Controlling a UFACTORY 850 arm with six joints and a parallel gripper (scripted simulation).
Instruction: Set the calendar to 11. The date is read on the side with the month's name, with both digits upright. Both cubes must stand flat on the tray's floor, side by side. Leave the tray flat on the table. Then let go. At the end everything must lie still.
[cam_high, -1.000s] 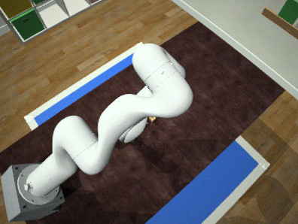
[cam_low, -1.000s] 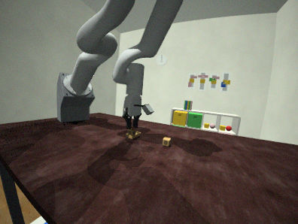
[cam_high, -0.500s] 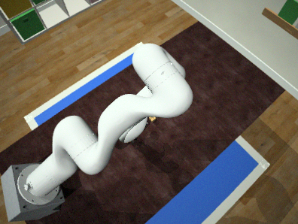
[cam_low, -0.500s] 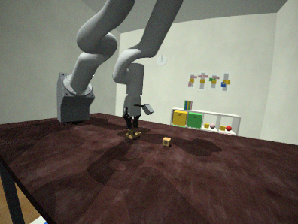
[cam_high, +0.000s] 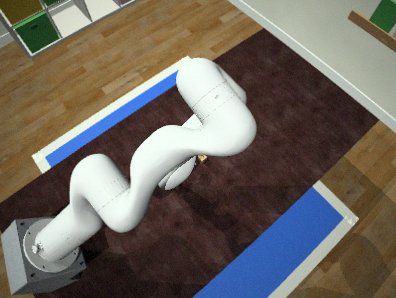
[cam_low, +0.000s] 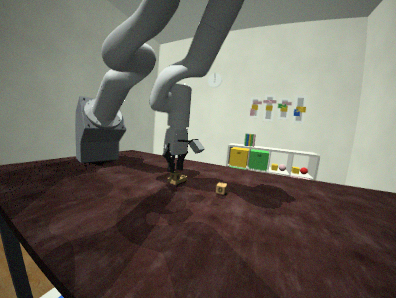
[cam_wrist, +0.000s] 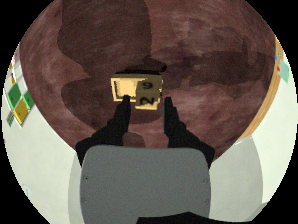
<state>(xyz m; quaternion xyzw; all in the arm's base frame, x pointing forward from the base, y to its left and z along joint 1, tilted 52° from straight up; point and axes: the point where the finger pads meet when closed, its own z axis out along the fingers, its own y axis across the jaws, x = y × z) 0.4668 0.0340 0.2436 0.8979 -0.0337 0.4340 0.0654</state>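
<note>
Now: the wooden tray 20 mm to the left of my hand and 60 mm below it. Also, from my hand: cube (190 mm ahead, 50 mm below).
</note>
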